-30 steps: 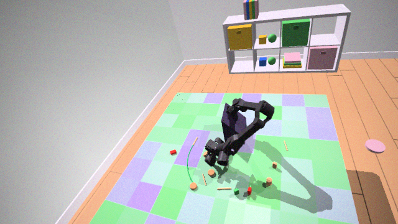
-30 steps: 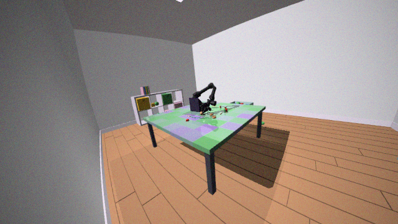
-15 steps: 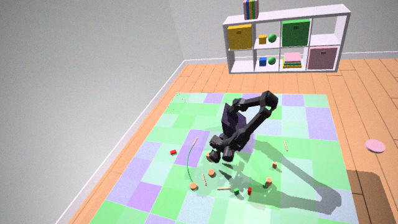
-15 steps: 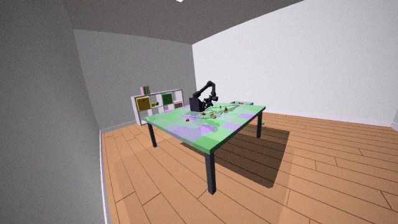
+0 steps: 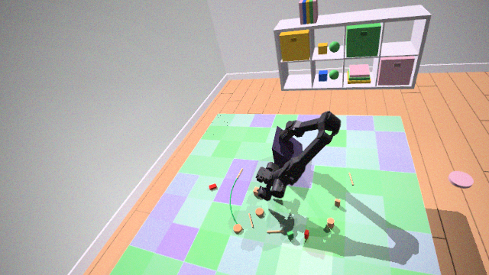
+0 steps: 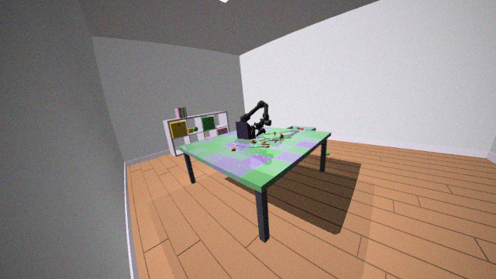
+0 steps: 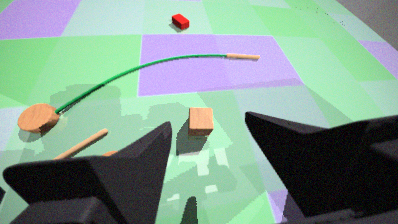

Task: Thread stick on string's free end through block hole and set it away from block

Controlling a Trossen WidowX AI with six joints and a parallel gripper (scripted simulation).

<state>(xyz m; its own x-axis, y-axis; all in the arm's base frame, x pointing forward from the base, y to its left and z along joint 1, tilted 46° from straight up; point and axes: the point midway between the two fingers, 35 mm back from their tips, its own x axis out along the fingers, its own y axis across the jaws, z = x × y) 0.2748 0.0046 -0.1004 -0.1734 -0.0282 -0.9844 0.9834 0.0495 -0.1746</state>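
The wooden block is 60 mm below my gripper tip and 20 mm to the right of it. The rest, counted from my gripper tip: wooden cylinder 340 mm to the left, 130 mm ahead, 60 mm below; then green block 210 mm ahead, 180 mm to the left, 50 mm below.
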